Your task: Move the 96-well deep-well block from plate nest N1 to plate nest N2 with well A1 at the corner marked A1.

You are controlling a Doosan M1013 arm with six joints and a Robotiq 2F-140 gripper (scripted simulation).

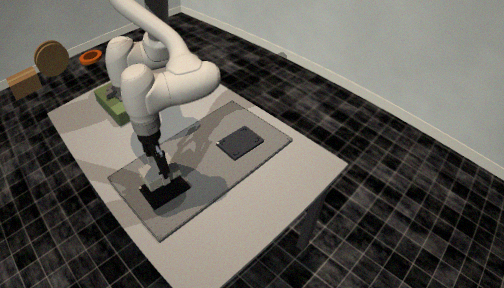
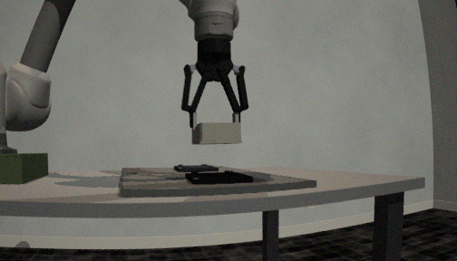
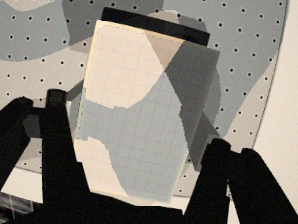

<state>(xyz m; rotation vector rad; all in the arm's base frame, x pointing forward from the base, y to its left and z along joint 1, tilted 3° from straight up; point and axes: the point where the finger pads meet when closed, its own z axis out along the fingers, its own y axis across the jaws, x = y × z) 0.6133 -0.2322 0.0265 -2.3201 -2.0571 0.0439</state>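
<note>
Now: the white deep-well block 1 cm below my hand.
</note>
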